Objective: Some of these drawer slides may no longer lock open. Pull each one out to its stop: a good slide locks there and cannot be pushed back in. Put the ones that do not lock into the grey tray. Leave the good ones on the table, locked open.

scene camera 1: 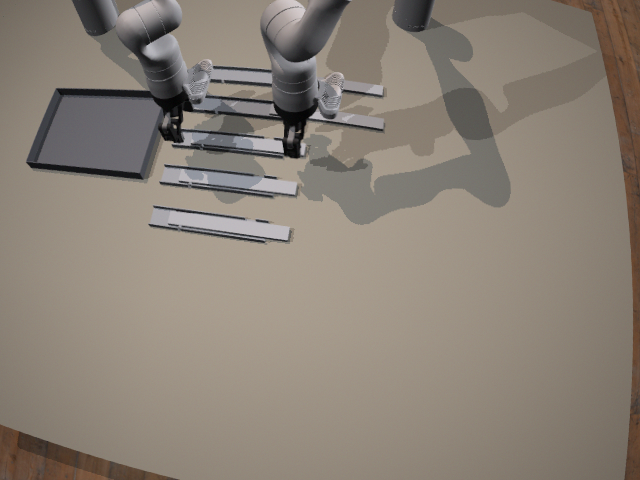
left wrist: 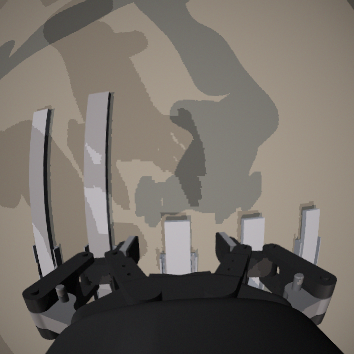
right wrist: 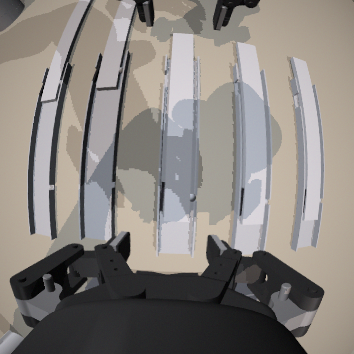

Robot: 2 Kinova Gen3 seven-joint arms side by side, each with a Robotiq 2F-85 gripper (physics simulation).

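Five drawer slides lie side by side. The backmost slide and the second slide are drawn out long to the right. The third slide, fourth slide and front slide are short, pushed in. My left gripper is open above the third slide's right end. My right gripper is open near its left end.
The grey tray lies left of the slides, close to my right gripper, with no slide showing in it. Both arms reach in from the back and hide parts of the two back slides in the scene view. Arm shadows fall across the slides and table.
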